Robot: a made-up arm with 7 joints.
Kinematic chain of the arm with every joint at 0, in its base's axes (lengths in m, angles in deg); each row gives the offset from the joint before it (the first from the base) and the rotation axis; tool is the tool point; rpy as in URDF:
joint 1: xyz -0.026 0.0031 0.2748 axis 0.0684 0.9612 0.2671
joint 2: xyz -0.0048 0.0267 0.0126 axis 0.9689 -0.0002 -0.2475
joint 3: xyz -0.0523 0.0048 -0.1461 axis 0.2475 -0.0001 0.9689
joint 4: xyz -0.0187 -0.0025 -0.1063 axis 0.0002 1 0
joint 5: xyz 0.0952 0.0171 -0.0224 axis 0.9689 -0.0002 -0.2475
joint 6: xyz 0.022 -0.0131 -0.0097 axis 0.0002 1 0
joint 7: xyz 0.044 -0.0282 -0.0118 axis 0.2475 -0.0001 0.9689
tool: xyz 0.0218 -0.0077 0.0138 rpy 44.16 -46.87 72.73
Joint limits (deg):
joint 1: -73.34..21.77
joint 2: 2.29..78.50
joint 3: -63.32..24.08
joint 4: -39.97..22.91
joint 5: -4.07..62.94
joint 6: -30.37..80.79
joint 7: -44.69..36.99
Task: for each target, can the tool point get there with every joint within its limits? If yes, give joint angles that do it. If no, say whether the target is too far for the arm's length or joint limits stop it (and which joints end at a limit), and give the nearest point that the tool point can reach.
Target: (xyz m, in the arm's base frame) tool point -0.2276 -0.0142 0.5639
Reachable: no: joint limits stop it (at a limit: joint 1, joint 2, joint 3, joint 4, joint 5, joint 7) | nearest point 0.0538 0.1271 0.3926 | short by 0.358 m
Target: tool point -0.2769 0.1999 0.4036
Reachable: no: joint limits stop it (at a limit: joint 1, joint 2, joint 3, joint 4, joint 6, joint 7) | nearest point -0.1269 0.1354 0.1864 | short by 0.272 m
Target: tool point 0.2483 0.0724 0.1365
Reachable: yes | joints -45.50 38.83 -18.27 0.03 15.62 1.76 5.35
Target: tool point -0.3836 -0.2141 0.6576
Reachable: no: too far | nearest point -0.1048 -0.0790 0.1781 | short by 0.571 m
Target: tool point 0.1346 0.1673 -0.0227
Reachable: yes | joints -14.07 33.32 -3.99 17.26 11.98 24.43 -12.06
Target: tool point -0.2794 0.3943 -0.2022
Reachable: no: too far | nearest point -0.1820 0.2561 -0.0174 | short by 0.250 m
